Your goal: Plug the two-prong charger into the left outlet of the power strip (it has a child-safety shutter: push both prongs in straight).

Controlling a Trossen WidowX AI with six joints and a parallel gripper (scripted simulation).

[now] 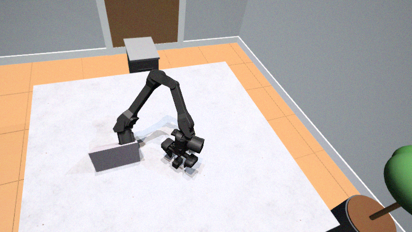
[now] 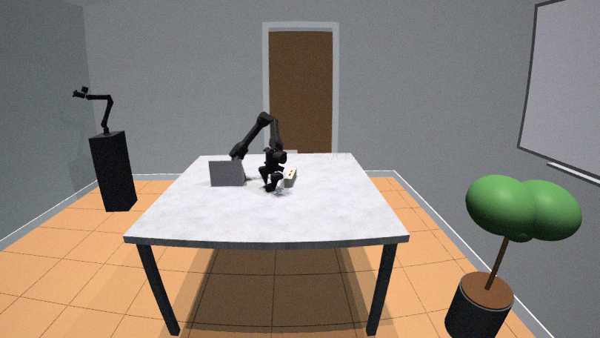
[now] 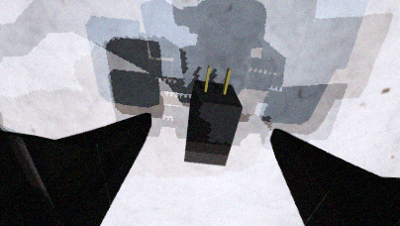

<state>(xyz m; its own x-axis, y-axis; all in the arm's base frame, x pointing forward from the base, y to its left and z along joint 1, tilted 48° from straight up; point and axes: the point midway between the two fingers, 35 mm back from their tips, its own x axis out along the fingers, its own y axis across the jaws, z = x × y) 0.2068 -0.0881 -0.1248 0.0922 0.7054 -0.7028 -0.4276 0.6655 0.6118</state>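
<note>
The charger lies 1 cm ahead of my gripper tip, 1 cm to the left of it and 1 cm below it.
</note>
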